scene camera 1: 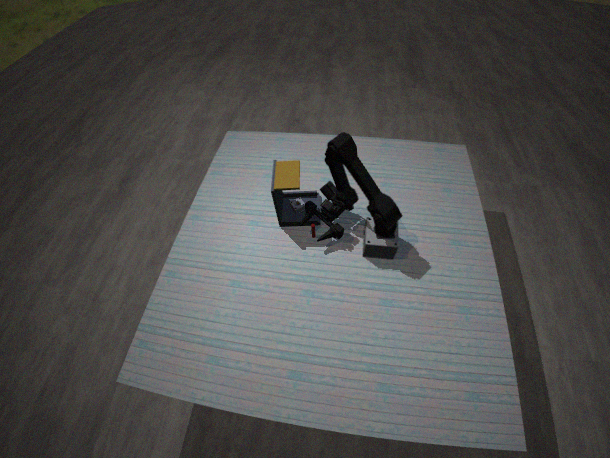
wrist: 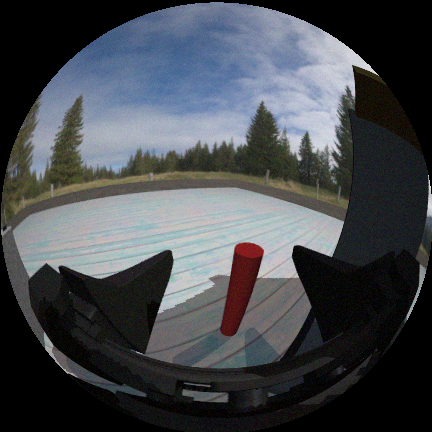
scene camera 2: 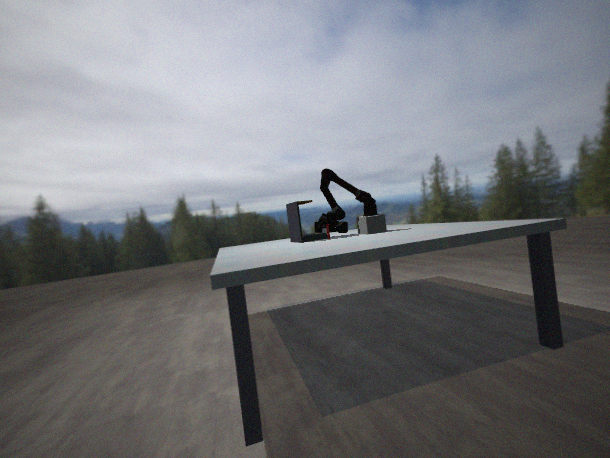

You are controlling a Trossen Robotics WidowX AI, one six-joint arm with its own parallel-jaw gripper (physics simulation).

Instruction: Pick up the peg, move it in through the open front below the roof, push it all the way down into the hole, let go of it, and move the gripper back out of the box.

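Frame: origin at the arm's base, x down, y ahead, z right, level; metres.
Seen in the pictures: gripper, fingertip midpoint: [scene camera 1: 308, 233] [wrist: 234, 255] [scene camera 2: 326, 228]; arm's base, origin of the base link: [scene camera 1: 384, 230] [scene camera 2: 371, 215].
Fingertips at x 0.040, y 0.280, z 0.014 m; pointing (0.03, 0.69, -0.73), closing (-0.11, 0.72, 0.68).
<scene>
Pixels of each thing's top centre, then the offset from my fingertips to it. Level surfaces: height alone.
- red peg, middle of its top: [wrist: 248, 249] [scene camera 1: 313, 225] [scene camera 2: 327, 224] dz +0.022, dx -0.022, dy -0.017 m
- dark box, middle of its top: [scene camera 1: 295, 173] [scene camera 2: 304, 201] dz +0.152, dx -0.166, dy +0.044 m
- pale block, middle of its top: [scene camera 1: 297, 202] dz +0.161, dx +0.017, dy +0.052 m
- table, its level: dx +0.058 m
The red peg [scene camera 1: 313, 230] [scene camera 2: 328, 231] [wrist: 241, 290] stands upright on the table, outside the box. My gripper [scene camera 1: 311, 232] [wrist: 234, 255] is open and empty. Its fingers stand wide apart on either side of the peg, with gaps on both sides in the wrist view. The dark box [scene camera 1: 295, 218] [scene camera 2: 295, 222] [wrist: 385, 195] is beside the peg; its yellow roof [scene camera 1: 287, 175] [scene camera 2: 304, 202] [wrist: 385, 100] is raised on the tall wall. A pale block [scene camera 1: 293, 201] with the dark hole sits on the box floor, visible in scene camera 1.
One finger is close to the box's low edge in scene camera 1. The arm's base [scene camera 1: 381, 246] [scene camera 2: 372, 224] stands on the table [scene camera 1: 320, 340] [scene camera 2: 390, 245] to the right of the box. The tall wall and roof rise at the right in the wrist view.
</scene>
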